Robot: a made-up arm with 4 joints. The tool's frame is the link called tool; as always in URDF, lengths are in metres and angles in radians.
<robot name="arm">
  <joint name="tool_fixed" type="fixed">
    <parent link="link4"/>
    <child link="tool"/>
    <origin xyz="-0.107 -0.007 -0.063" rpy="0 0 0"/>
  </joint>
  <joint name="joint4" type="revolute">
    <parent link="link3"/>
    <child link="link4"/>
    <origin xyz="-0.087 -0.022 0.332" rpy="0 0 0"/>
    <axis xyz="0 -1 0"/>
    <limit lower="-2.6" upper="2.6"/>
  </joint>
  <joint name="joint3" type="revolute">
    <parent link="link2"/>
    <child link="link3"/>
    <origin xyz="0.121 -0.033 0.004" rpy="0 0 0"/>
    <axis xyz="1 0 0"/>
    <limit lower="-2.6" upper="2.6"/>
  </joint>
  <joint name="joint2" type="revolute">
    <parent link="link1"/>
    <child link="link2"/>
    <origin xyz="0.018 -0.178 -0.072" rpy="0 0 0"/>
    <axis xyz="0 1 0"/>
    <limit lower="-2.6" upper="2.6"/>
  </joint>
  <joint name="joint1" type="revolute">
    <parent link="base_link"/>
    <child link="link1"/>
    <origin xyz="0 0 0.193" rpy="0 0 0"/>
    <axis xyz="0 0 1"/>
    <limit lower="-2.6" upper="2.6"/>
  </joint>
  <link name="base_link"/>
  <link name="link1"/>
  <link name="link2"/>
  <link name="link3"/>
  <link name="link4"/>
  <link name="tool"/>
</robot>
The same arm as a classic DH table. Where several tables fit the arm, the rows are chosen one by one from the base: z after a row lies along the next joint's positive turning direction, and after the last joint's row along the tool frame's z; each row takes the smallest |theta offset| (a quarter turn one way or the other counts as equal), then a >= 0, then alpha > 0; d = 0 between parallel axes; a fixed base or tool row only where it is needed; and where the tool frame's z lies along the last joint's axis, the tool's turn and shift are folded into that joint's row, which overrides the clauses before.
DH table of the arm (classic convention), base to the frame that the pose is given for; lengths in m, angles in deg. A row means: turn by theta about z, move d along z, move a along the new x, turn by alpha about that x. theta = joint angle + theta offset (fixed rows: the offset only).
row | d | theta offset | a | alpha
joint1 | 0.121 | 0 | 0.018 | -90
joint2 | -0.211 | -90 | 0.004 | -90
joint3 | 0.034 | 0 | 0.332 | -90
joint4 | 0.029 | 90 | 0.107 | 90
tool (fixed) | -0.063 | 180 | 0 | 0
Joint limits (deg, base to tool): -148.97..148.97 -148.97..148.97 -148.97..148.97 -148.97..148.97

